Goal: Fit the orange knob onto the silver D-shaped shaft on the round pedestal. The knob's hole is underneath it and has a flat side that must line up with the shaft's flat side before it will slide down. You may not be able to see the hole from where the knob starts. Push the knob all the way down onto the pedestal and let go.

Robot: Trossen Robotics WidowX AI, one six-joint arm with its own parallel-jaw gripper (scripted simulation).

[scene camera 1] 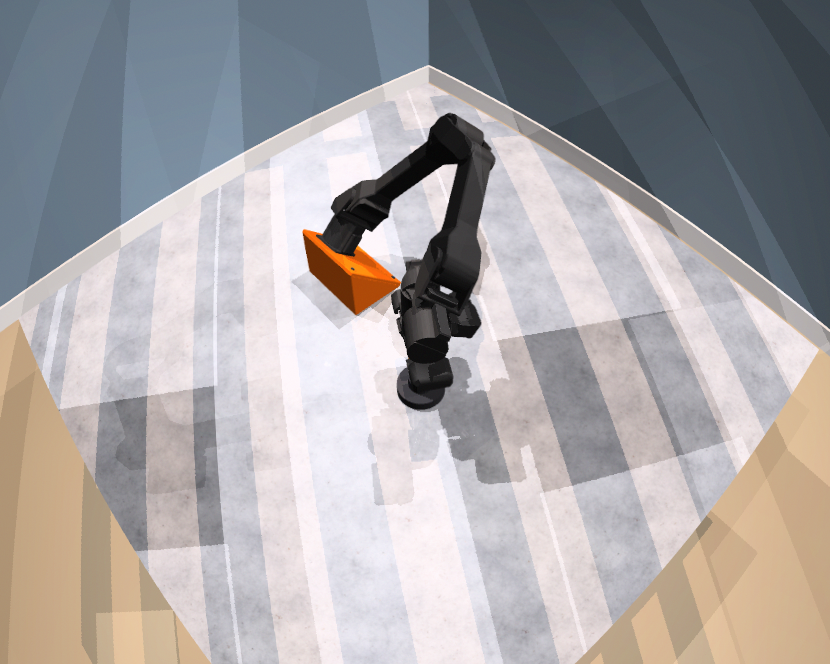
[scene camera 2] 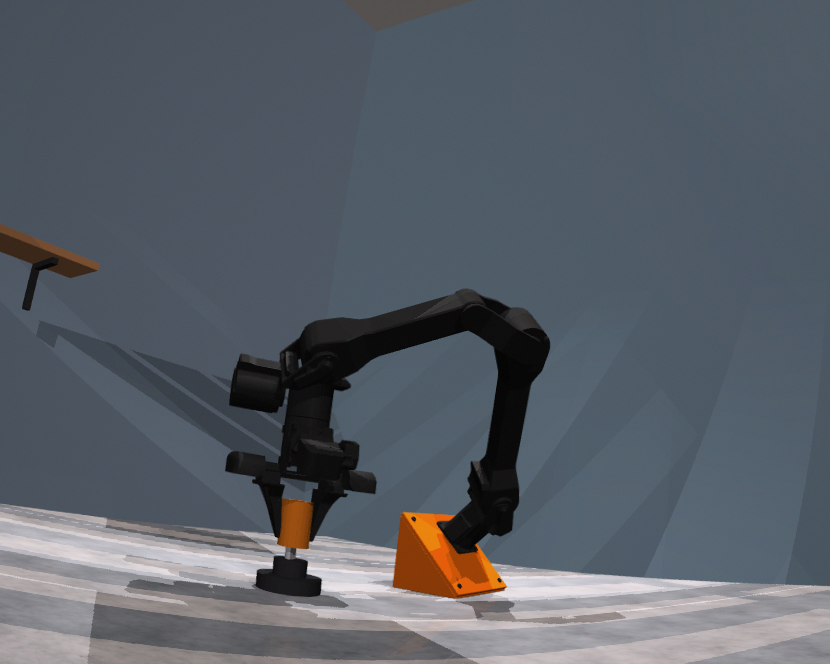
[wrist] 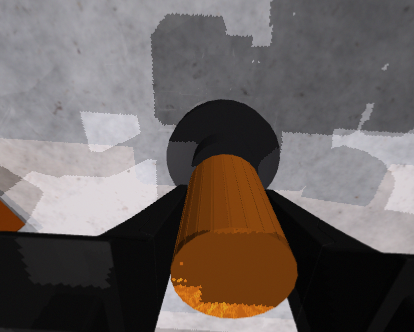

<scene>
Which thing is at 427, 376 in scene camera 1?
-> My gripper.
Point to a black round pedestal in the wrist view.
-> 216, 127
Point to an orange knob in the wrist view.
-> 231, 259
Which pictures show my gripper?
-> Scene camera 1, scene camera 2 and the wrist view: all of them.
</scene>
